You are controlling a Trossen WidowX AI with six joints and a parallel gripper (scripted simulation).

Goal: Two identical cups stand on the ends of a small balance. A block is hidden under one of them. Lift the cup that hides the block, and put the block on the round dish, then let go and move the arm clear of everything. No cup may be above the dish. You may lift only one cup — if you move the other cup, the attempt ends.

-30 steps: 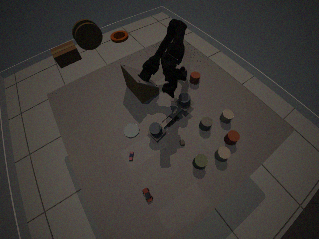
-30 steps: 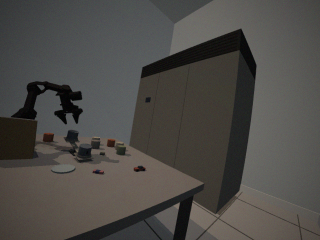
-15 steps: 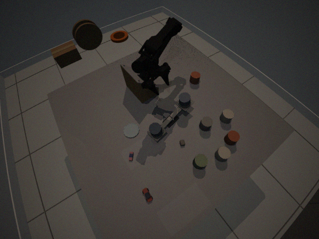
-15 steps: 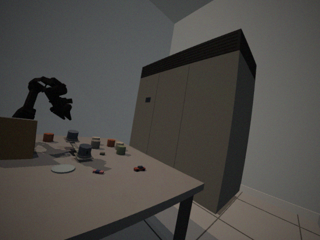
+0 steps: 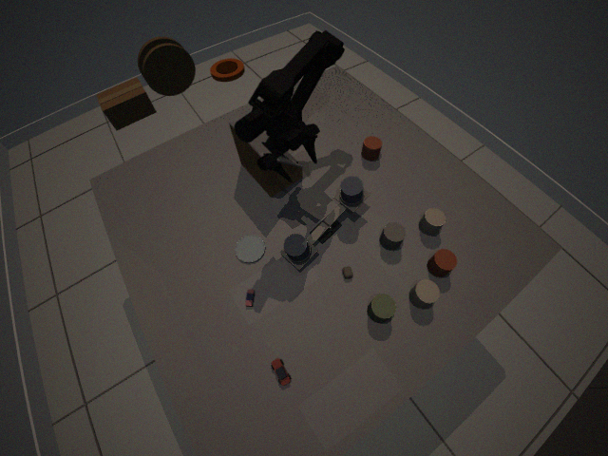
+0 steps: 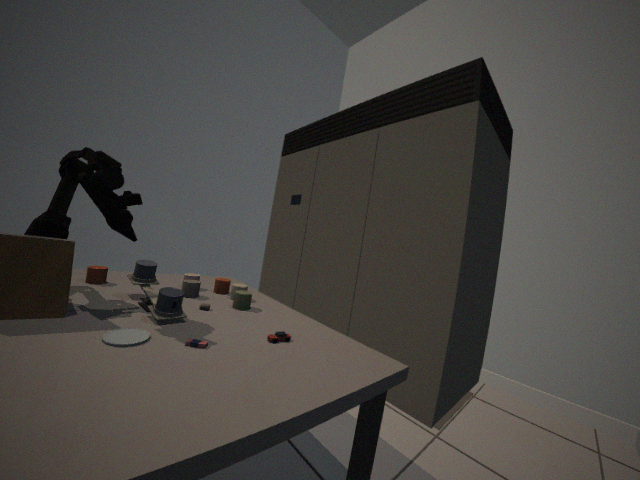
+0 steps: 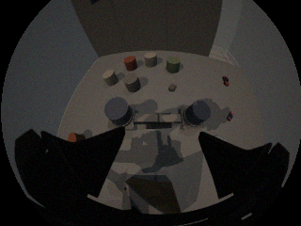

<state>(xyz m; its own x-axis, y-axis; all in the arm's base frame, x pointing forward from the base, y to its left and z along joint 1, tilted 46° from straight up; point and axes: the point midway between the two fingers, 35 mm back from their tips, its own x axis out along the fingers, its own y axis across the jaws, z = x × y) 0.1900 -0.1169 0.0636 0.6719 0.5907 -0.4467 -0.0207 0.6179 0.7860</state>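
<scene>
My gripper tip is now 11 cm short of the cup, 14 cm to the left of it and 17 cm above it. Also, from my gripper tip: balance (9 cm ahead, 2 cm to the left, 21 cm below); balance beam (9 cm ahead, 2 cm to the left, 19 cm below); teal block (10 cm ahead, 11 cm to the right, 19 cm below).
</scene>
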